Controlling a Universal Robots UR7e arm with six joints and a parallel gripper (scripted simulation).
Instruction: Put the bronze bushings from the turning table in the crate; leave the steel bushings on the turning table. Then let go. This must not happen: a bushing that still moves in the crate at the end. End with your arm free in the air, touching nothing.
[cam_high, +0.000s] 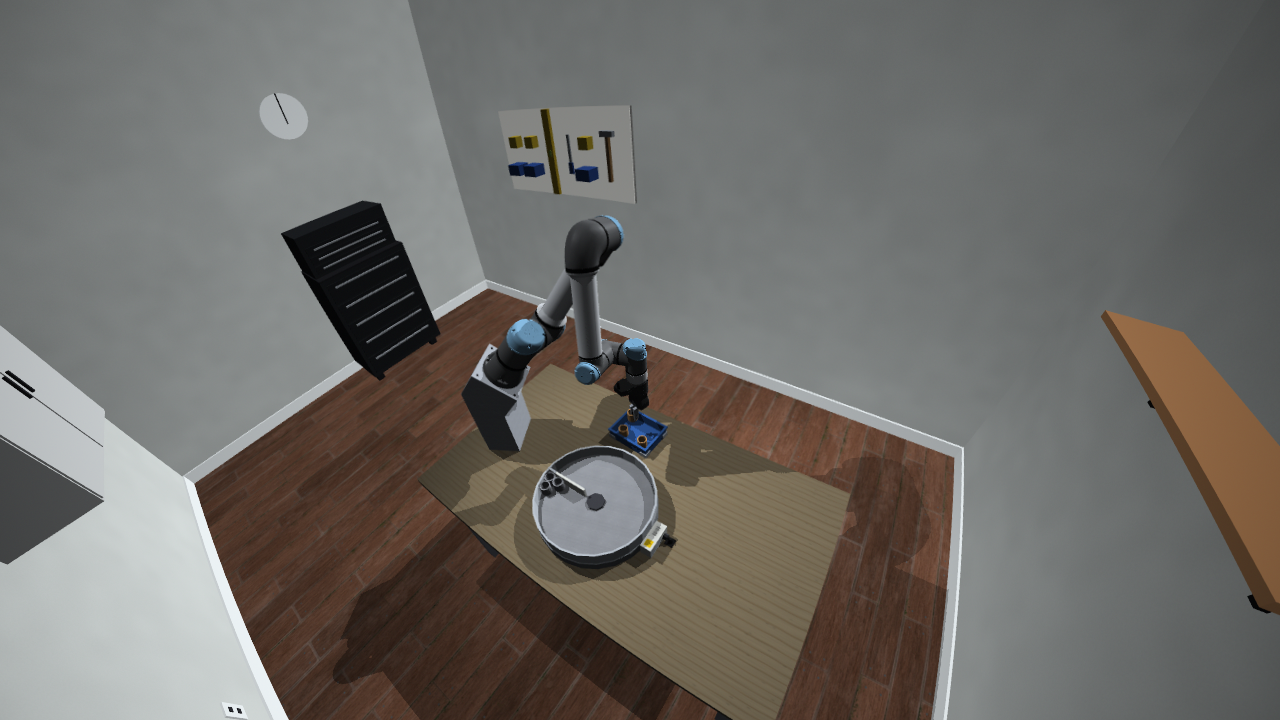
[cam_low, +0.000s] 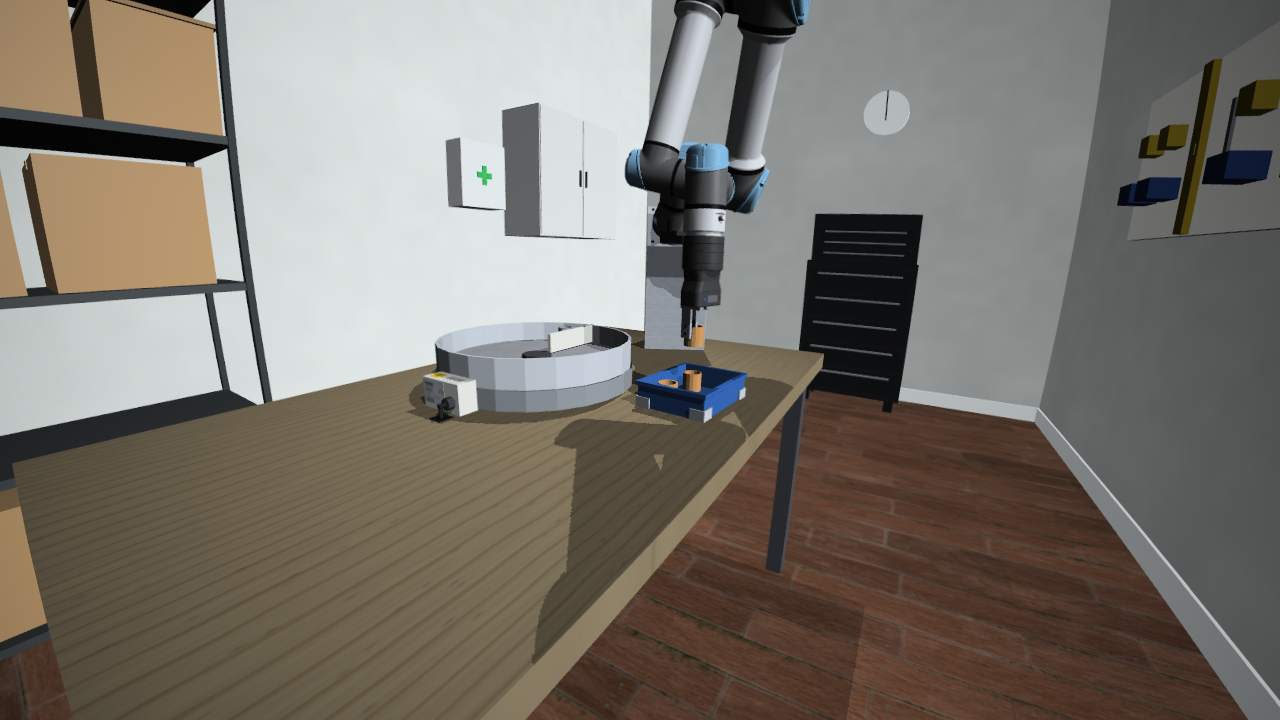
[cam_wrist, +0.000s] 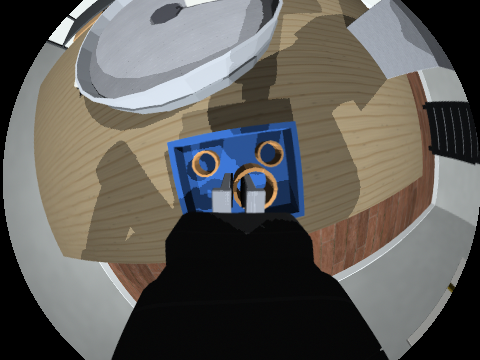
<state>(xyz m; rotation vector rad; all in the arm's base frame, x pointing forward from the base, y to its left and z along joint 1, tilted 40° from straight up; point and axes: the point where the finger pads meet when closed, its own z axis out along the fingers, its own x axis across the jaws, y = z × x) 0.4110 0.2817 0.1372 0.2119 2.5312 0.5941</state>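
My hand is 1 cm past the blue crate, 1 cm to the right of it and 12 cm above it. Round my hand: round grey turning table (13 cm ahead, 32 cm to the right, 9 cm below).
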